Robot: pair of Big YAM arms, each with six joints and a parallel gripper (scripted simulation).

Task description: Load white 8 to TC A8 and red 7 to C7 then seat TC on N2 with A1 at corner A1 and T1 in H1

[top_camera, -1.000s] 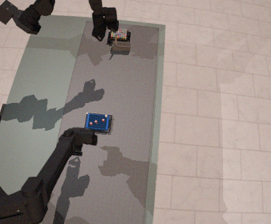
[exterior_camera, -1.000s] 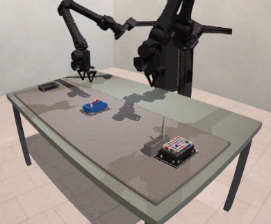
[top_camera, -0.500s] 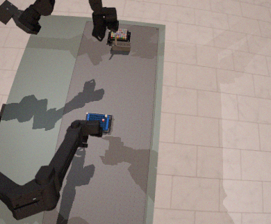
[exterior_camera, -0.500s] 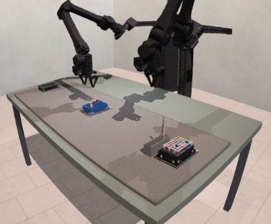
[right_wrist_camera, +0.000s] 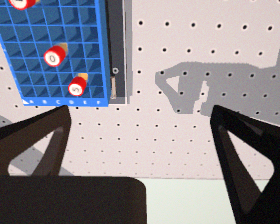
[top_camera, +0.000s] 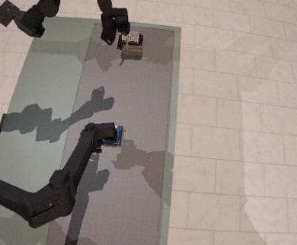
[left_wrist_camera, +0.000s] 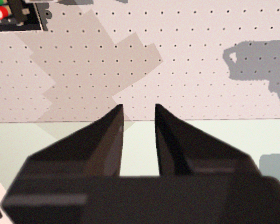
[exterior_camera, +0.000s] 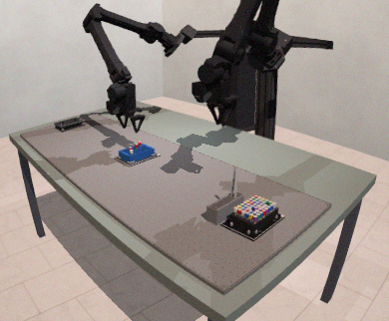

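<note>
Now: right hand 2 cm short of the tube carrier, 8 cm to the right of it and 8 cm above it. Also, from my right hand: holder 1 cm ahead, 64 cm to the left, 9 cm below; then raised nest 13 cm ahead, 59 cm to the right, 8 cm below.
</note>
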